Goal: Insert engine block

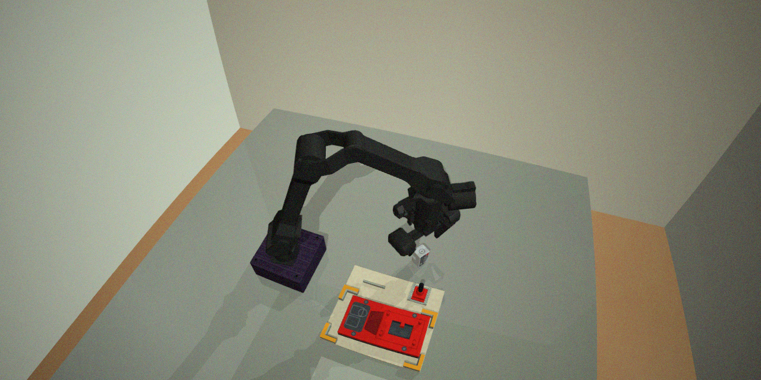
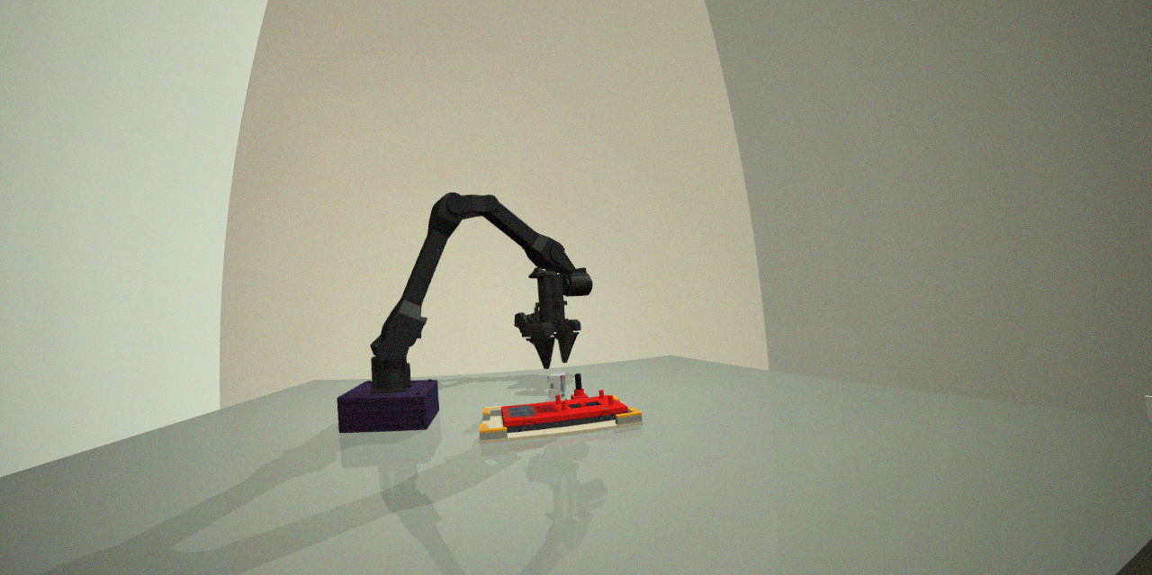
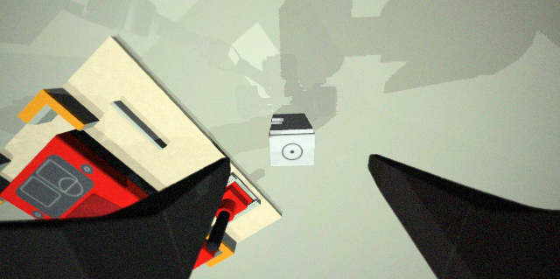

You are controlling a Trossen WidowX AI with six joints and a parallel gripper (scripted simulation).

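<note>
Now: the engine block 10 mm behind my gripper tip and 40 mm below it. From my gripper tip the other things lie so: black upright peg: 10 mm ahead, 110 mm to the right, 30 mm below.
</note>
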